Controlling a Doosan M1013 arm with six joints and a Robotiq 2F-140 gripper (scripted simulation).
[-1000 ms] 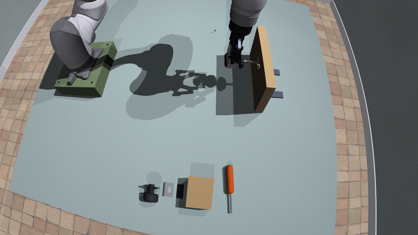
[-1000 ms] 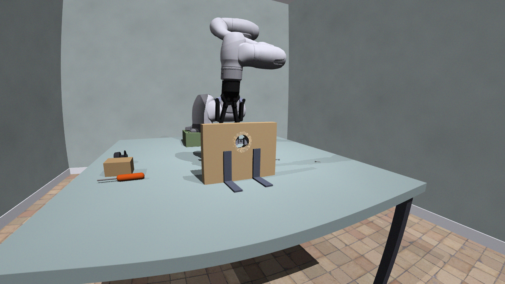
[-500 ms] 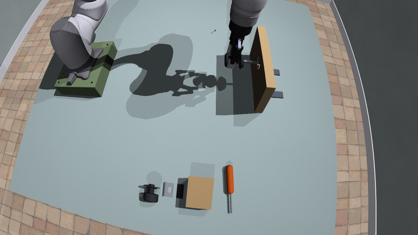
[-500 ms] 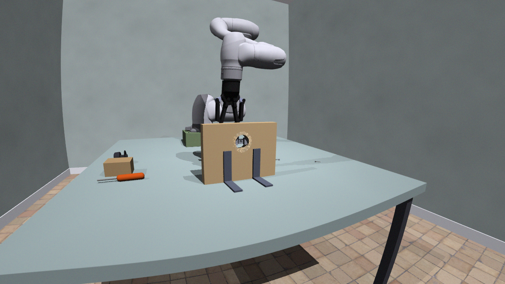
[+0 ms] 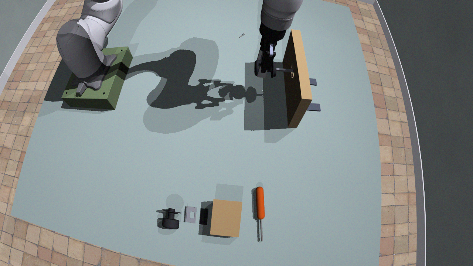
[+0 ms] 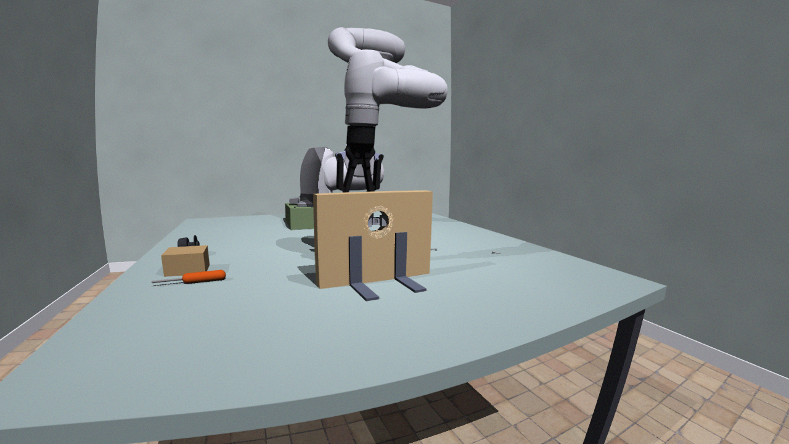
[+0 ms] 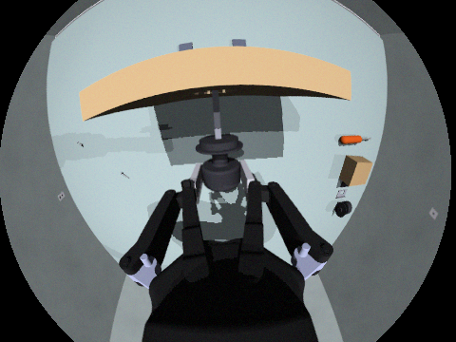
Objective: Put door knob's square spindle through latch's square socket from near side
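My hand is 120 mm short of the latch socket, 30 mm to the right of it and 30 mm above it. The rest, counted from my hand: orange-handled screwdriver (110 mm ahead, 460 mm to the right, 160 mm below); wooden block (500 mm to the right, 140 mm below); upright wood panel (120 mm ahead, 30 mm to the left, 50 mm below).
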